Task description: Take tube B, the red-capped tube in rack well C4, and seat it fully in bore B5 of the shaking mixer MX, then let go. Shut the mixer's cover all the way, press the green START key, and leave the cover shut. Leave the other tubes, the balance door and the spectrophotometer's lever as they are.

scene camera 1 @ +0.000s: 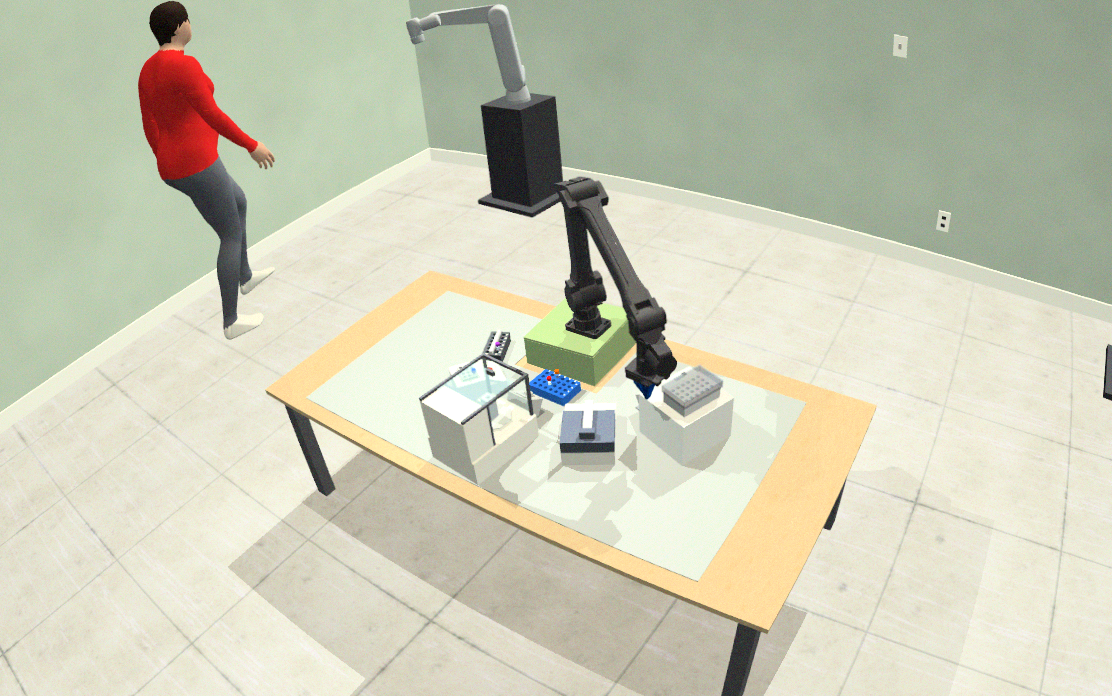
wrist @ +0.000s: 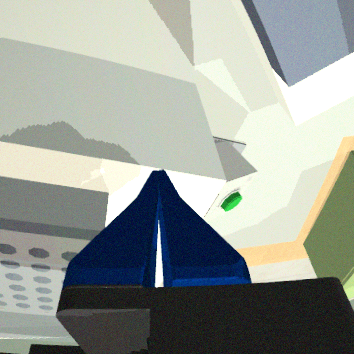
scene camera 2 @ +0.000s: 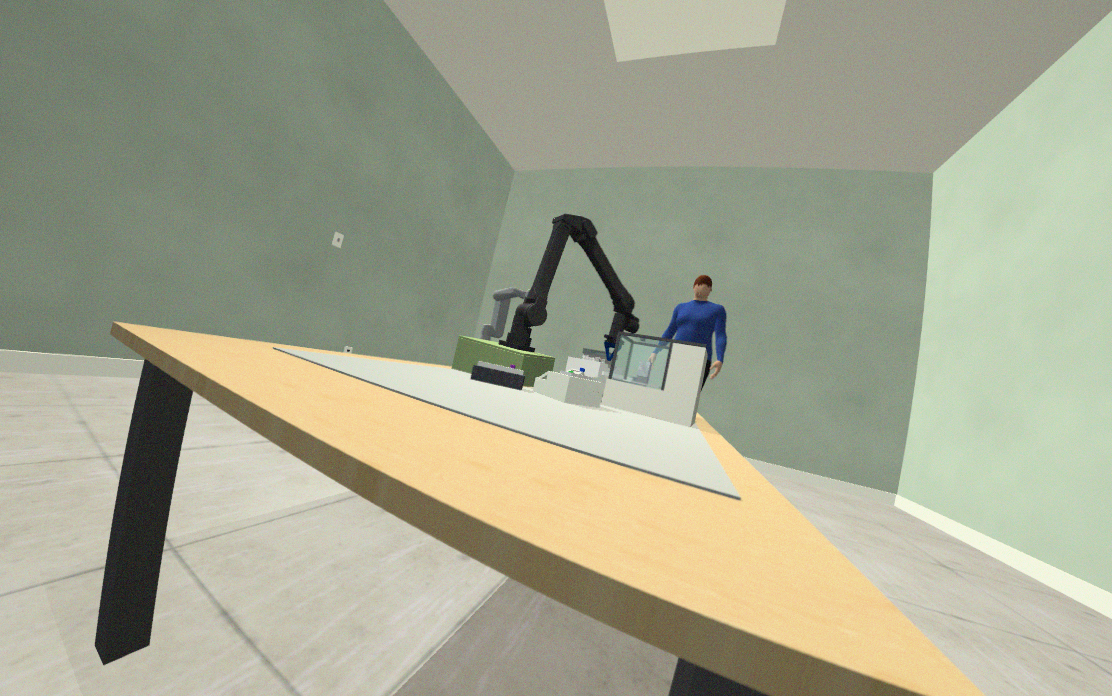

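Pixels of known places: gripper, fingertip midpoint: point(scene camera 1: 648, 398) point(wrist: 158, 178) point(scene camera 2: 608, 360); arm's base at its link origin: point(scene camera 1: 588, 327) point(scene camera 2: 516, 348).
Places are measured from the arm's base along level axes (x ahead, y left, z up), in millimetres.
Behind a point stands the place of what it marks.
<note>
My gripper point(scene camera 1: 646, 392) @(x 227, y 364, z 40 mm) point(scene camera 2: 608, 352) @(x 227, y 364, z 40 mm) point(wrist: 158, 178) @(x 227, y 364, z 40 mm) is shut, its blue fingertips together with nothing between them. It points down beside the mixer MX point(scene camera 1: 687, 435) @(x 247, y 498, z -10 mm) point(wrist: 100, 85) @(x 232, y 404, z -58 mm), a white box with a grey perforated block on top. A translucent grey cover point(scene camera 1: 694, 389) @(x 176, y 473, z 80 mm) point(wrist: 50, 200) @(x 212, y 424, z 38 mm) lies over the block and looks shut. The green START key point(wrist: 231, 201) @(x 109, y 287, z -38 mm) shows to the right of the fingertips in the wrist view, apart from them. A red cap point(scene camera 1: 549, 378) @(x 205, y 9, z -57 mm) shows at the blue rack point(scene camera 1: 554, 398) @(x 236, y 48, z -94 mm); its well letter cannot be read. Whether bore B5 holds a tube cannot be told.
A glass-walled balance point(scene camera 1: 451, 426) @(x 610, y 38, z 66 mm) point(scene camera 2: 687, 385) @(x 580, y -78, z -9 mm) stands left of a dark-lidded white instrument point(scene camera 1: 587, 457) @(x 389, y 283, z -83 mm). A dark rack point(scene camera 1: 496, 345) point(scene camera 2: 497, 379) stands behind the balance. The arm stands on a green block point(scene camera 1: 558, 354) @(x 120, y -24, z -37 mm) point(scene camera 2: 498, 353) @(x 43, y -158, z -32 mm) point(wrist: 332, 235) @(x -29, y 86, z -63 mm). A person in red point(scene camera 1: 180, 114) stands beyond the table.
</note>
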